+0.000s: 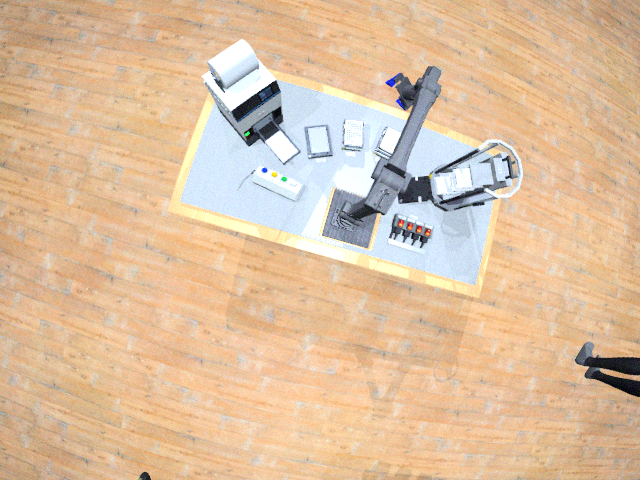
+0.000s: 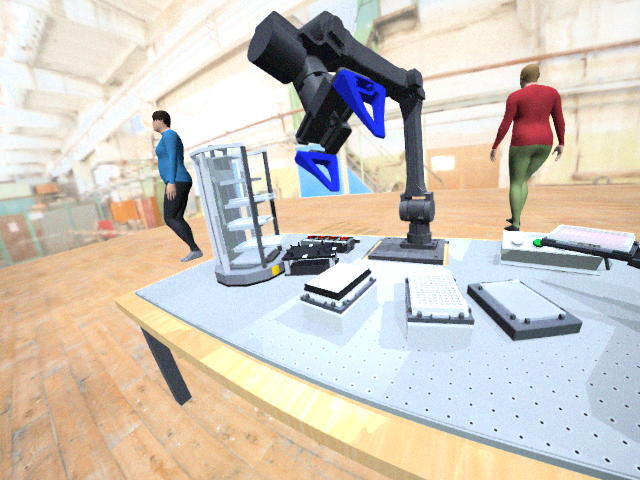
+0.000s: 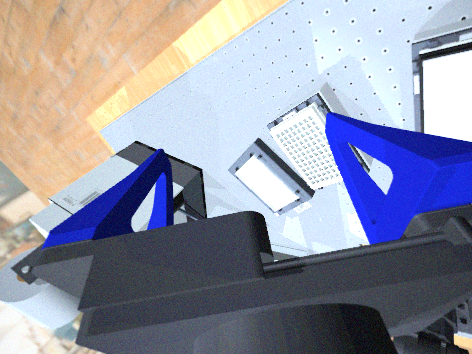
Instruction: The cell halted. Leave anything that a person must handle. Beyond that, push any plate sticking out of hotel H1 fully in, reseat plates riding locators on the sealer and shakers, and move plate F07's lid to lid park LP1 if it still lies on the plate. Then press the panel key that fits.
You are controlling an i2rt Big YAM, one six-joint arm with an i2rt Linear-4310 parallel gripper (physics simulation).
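Frame: origin at the arm's base, x down, y back, z left, level; centimetres.
Seen in the pictures: gripper, fingertip midpoint: [image 1: 391,91] [image 2: 355,167] [image 3: 244,139]; arm's base, link origin: [image 1: 344,220] [image 2: 419,245].
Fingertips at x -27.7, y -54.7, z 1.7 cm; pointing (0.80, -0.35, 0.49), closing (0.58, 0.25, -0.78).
Observation:
Offsets run from my fingertips to a thing's middle.
My gripper [image 1: 393,93] [image 2: 358,162] [image 3: 244,139] is open and empty, high above the table's far edge. Hotel H1 @(dx +7.9, dy +19.6, dz -49.5 cm) [image 1: 485,173] [image 2: 253,206] holds white plates [image 2: 249,222] on its shelves; how far each sits in is unclear. The sealer @(dx +6.0, dy +19.8, dz +59.0 cm) [image 1: 253,111] [image 3: 95,185] has a plate @(dx +16.6, dy +34.2, dz +37.0 cm) [image 1: 281,144] [image 2: 594,235] on its extended tray. A white plate with a black rim @(dx +21.3, dy +10.8, dz -10.3 cm) [image 1: 391,138] [image 2: 338,280] [image 3: 447,95] and a white well plate @(dx +22.6, dy +13.5, dz +8.0 cm) [image 1: 353,133] [image 2: 438,294] [image 3: 306,145] rest on nests; their seating is unclear. A dark-framed station @(dx +27.2, dy +21.7, dz +22.9 cm) [image 1: 317,140] [image 2: 550,321] [image 3: 295,180] bears a pale, flat piece. The key panel @(dx +24.6, dy +48.8, dz +34.3 cm) [image 1: 276,187] [image 2: 550,259] has blue, yellow, green and white keys.
A black platform @(dx +25.0, dy +28.5, dz -30.3 cm) [image 1: 415,189] [image 2: 310,251] adjoins the hotel. A rack with several red-lit units [image 1: 406,242] [image 2: 328,241] stands near the arm base [image 1: 356,235] [image 2: 408,253]. A person in blue [image 2: 170,155] and one in red [image 2: 536,116] stand beyond the table.

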